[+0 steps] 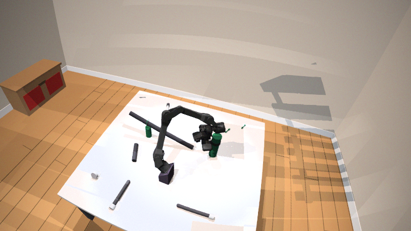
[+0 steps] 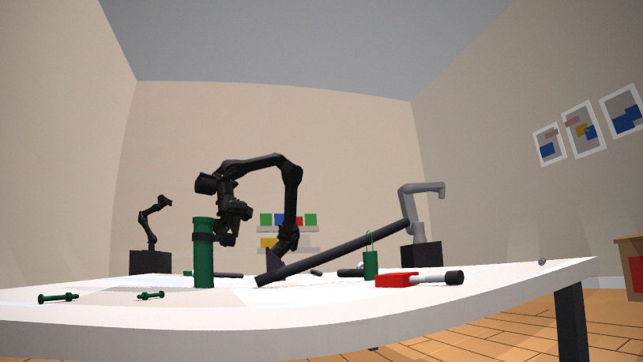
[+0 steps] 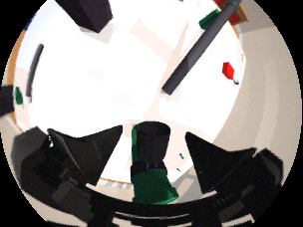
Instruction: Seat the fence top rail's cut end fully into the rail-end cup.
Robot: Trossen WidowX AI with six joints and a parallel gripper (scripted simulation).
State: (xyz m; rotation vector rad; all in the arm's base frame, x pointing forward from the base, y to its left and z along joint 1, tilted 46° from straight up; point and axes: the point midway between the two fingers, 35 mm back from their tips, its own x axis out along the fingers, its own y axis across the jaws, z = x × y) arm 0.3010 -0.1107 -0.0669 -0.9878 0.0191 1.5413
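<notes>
Now: the rail-end cup 10 mm ahead of my gripper tip, 20 mm to the right of it and 10 mm above it. Also, from my gripper tip: white fitting (560 mm behind, 550 mm to the left, 120 mm below); then loop cap (40 mm behind, 440 mm to the left, 30 mm below).
</notes>
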